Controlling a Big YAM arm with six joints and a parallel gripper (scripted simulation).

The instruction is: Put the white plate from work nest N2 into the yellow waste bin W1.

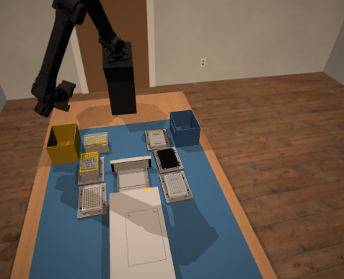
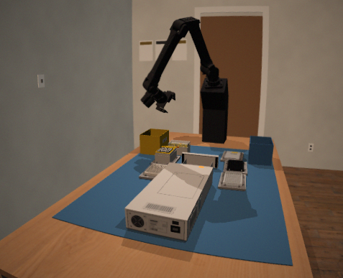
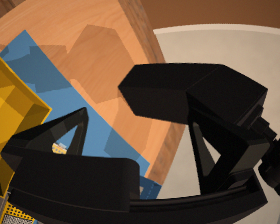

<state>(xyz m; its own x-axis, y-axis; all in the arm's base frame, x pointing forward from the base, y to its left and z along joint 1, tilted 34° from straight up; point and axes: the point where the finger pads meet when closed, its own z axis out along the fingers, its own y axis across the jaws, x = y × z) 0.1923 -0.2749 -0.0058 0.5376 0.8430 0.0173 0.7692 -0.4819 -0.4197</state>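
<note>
Right now my hand is 46 cm short of the slotted nest, 27 cm above it and 2 cm to the right of it. Also, from my hand: lidded plate 41 cm to the left, 26 cm below, 15 cm ahead; then yellow tip box 27 cm ahead, 22 cm below, 3 cm to the left; then yellow waste bin 24 cm below, 10 cm ahead, 8 cm to the right.
</note>
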